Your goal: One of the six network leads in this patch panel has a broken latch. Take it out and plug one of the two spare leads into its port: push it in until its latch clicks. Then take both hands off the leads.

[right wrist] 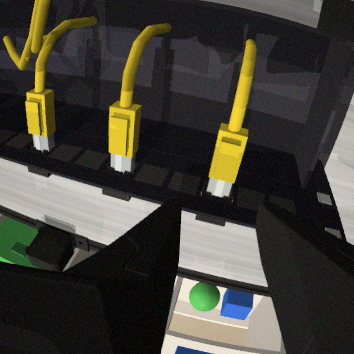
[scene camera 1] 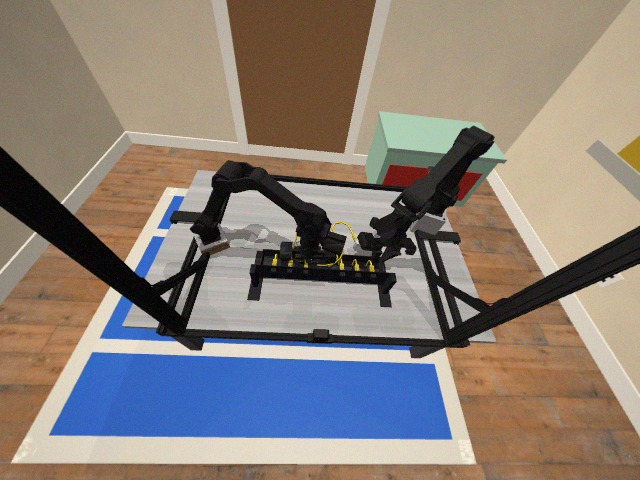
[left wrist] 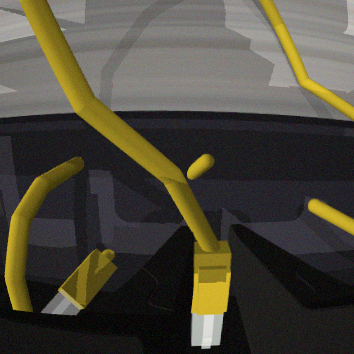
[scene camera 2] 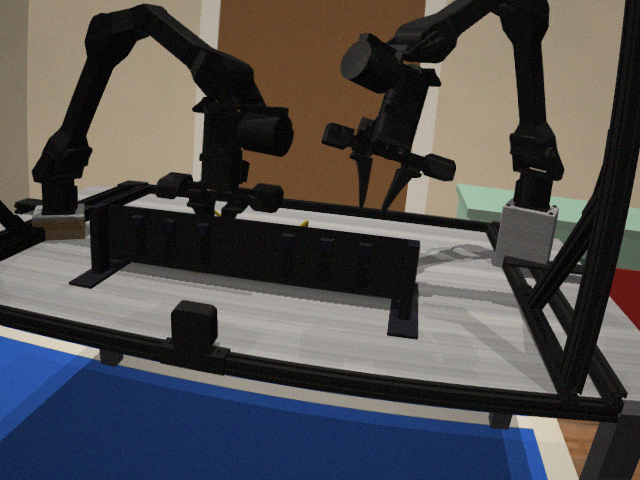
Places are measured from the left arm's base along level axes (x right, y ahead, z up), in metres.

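Where they show: left gripper, fingertip midpoint: [scene camera 1: 306,263] [left wrist: 209,236]; right gripper, fingertip midpoint: [right wrist: 219,212] [scene camera 1: 376,261] [scene camera 2: 371,211]; left arm's base at its link origin: [scene camera 1: 210,236] [scene camera 2: 59,210]; right arm's base at its link origin: [scene camera 1: 434,209] [scene camera 2: 532,206].
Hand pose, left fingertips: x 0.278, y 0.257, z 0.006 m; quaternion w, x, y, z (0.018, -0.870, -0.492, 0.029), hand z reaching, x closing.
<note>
Things, the pixels of their top centre, and the offset from my left fingertips. "spot": a spot on its surface instead.
- black patch panel at its top centre: [scene camera 2: 251,216] [scene camera 1: 324,263] dy +0.036, dx +0.057, dz +0.059 m
- yellow lead's plug at its top centre: [left wrist: 209,314] dy -0.013, dx +0.022, dz +0.013 m
- yellow plug at a spot on its surface: [left wrist: 87,280] spot: dy -0.059, dx -0.003, dz -0.009 m
- loose yellow cable at a spot on its surface: [scene camera 1: 343,223] spot: dy +0.263, dx -0.122, dz -0.046 m
- small black box at a spot on its surface: [scene camera 2: 194,324] [scene camera 1: 322,338] spot: dy -0.083, dx +0.249, dz -0.010 m
The black patch panel [scene camera 1: 320,275] [scene camera 2: 248,253] stands on two feet across the table. Yellow leads stand in its row; three of them [right wrist: 40,114] [right wrist: 124,130] [right wrist: 230,155] show in the right wrist view. My left gripper [scene camera 1: 310,258] [scene camera 2: 217,212] [left wrist: 209,236] is shut on a yellow lead's plug [left wrist: 212,287], upright with its clear tip down, low behind the panel's face. Another yellow plug [left wrist: 87,280] is tilted to its left. Where the held tip ends is hidden in the scene views. My right gripper [scene camera 1: 385,258] [scene camera 2: 372,209] [right wrist: 219,212] is partly open and empty, above the panel's right end.
A loose yellow cable [scene camera 1: 342,223] arches behind the panel near the left gripper. The black frame rail [scene camera 1: 248,336] [scene camera 2: 330,377] runs along the table's front, with a small black box [scene camera 1: 321,334] [scene camera 2: 194,324] on it. A green cabinet [scene camera 1: 429,134] stands beyond the table.
</note>
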